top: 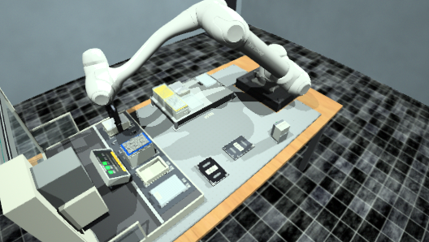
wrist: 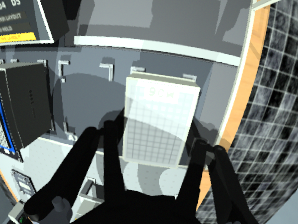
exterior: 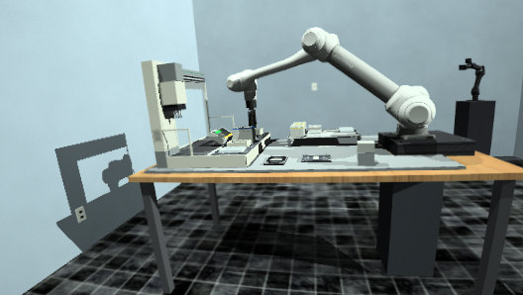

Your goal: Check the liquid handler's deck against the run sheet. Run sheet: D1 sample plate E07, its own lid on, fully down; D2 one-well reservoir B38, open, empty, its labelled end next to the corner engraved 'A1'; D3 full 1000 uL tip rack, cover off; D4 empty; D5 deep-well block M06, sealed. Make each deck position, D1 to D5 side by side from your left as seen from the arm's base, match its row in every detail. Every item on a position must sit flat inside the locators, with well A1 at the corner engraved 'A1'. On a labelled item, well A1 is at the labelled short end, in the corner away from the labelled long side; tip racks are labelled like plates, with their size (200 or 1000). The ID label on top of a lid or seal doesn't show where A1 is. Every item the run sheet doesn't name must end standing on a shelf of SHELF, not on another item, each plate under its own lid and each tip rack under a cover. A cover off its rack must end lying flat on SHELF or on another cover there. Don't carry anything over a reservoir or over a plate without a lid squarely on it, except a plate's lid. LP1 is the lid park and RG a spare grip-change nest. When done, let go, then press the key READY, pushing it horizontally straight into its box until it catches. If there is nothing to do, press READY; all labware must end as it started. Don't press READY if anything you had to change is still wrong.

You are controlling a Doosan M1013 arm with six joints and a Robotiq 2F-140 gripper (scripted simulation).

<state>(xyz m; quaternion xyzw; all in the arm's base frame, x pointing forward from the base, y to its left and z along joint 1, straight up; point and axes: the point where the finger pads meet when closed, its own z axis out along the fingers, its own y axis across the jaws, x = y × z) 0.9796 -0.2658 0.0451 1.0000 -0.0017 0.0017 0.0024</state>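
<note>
My gripper is now 10 mm above the white deep-well block. From my hand the other things lie so: clear cover 330 mm behind, 100 mm to the left, 20 mm above; then yellow-rimmed tip rack 330 mm behind, 110 mm to the left; then blue-rimmed tip rack 240 mm to the left, 30 mm above, 10 mm behind.
</note>
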